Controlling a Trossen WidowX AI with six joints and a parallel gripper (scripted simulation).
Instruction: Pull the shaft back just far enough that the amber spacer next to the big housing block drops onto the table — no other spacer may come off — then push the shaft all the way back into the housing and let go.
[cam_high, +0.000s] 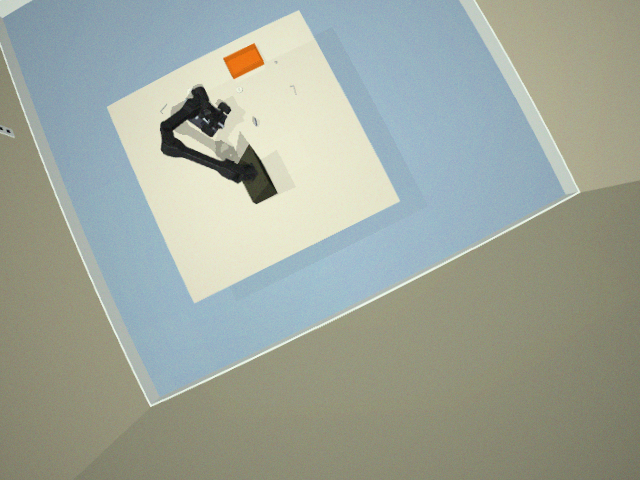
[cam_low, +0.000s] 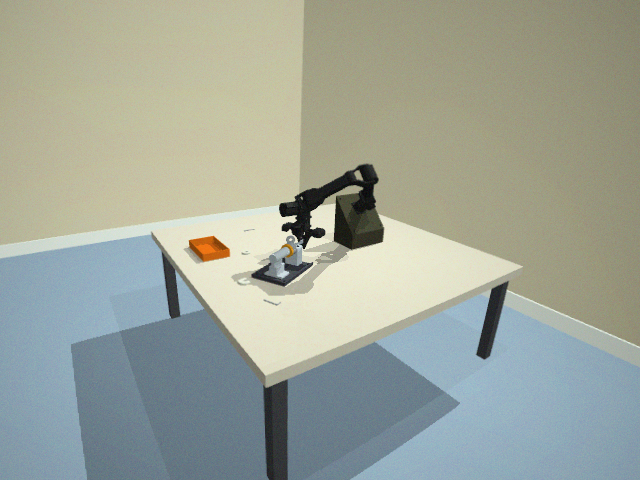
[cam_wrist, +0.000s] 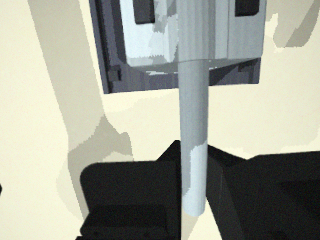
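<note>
Now: the pale grey shaft 70 mm ahead of my gripper tip, 30 mm to the left of it and 30 mm above it. Round my gripper tip: amber spacer (120 mm ahead, 50 mm to the left, 30 mm above); then orange tray (310 mm ahead, 300 mm to the right, 40 mm below).
</note>
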